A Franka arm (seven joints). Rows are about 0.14 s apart.
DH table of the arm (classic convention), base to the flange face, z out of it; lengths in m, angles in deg. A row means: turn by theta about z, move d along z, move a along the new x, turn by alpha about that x. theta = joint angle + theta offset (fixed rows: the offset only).
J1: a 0, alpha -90, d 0.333, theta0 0
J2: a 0, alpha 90, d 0, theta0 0
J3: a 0.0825, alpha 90, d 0.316, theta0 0
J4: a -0.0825, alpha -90, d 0, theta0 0
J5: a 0, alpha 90, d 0.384, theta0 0
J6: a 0.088, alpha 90, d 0, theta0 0
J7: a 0, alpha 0, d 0.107, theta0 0
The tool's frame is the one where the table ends.
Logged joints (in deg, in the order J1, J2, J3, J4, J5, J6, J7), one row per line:
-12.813, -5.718, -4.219, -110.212, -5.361, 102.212, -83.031
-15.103, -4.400, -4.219, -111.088, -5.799, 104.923, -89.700
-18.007, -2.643, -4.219, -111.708, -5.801, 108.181, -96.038
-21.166, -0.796, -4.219, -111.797, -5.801, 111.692, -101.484
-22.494, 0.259, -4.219, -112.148, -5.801, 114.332, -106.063
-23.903, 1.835, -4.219, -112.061, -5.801, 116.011, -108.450
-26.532, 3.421, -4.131, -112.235, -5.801, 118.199, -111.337
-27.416, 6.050, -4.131, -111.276, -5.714, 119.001, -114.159
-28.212, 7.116, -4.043, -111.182, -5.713, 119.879, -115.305
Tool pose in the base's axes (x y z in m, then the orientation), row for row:
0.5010, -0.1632, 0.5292, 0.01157, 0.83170, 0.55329, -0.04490
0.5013, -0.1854, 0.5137, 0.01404, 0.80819, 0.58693, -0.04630
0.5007, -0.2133, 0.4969, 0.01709, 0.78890, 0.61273, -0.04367
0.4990, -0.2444, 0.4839, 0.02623, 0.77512, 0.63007, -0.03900
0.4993, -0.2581, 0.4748, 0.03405, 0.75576, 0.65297, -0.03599
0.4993, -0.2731, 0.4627, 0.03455, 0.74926, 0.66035, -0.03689
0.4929, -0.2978, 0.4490, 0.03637, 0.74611, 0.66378, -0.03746
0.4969, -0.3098, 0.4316, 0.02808, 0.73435, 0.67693, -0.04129
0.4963, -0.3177, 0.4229, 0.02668, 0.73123, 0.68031, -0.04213
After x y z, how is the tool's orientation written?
As a quaternion, w x y z.
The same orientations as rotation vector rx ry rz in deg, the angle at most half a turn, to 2 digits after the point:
148.61, 98.87, -8.02
144.19, 104.71, -8.26
140.48, 109.11, -7.78
137.24, 111.56, -6.91
133.16, 115.05, -6.34
131.98, 116.32, -6.50
131.28, 116.79, -6.59
129.87, 119.72, -7.30
129.43, 120.42, -7.46

